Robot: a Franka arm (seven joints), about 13 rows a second.
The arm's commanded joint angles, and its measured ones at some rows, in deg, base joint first. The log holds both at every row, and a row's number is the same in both.
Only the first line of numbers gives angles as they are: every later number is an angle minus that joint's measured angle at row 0.
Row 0, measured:
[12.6 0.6 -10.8 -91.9 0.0 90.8 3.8]
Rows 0 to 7, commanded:
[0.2 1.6 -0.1 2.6 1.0 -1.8 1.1]
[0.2 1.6 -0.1 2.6 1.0 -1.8 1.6]
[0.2 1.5 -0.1 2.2 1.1 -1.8 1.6]
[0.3 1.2 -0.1 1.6 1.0 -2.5 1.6]
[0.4 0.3 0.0 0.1 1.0 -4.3 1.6]
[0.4 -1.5 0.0 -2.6 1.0 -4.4 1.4]
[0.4 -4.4 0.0 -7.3 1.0 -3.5 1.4]
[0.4 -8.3 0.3 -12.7 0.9 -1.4 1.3]
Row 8, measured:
[0.1 -0.8 0.0 -2.9 0.1 -4.0 0.4]
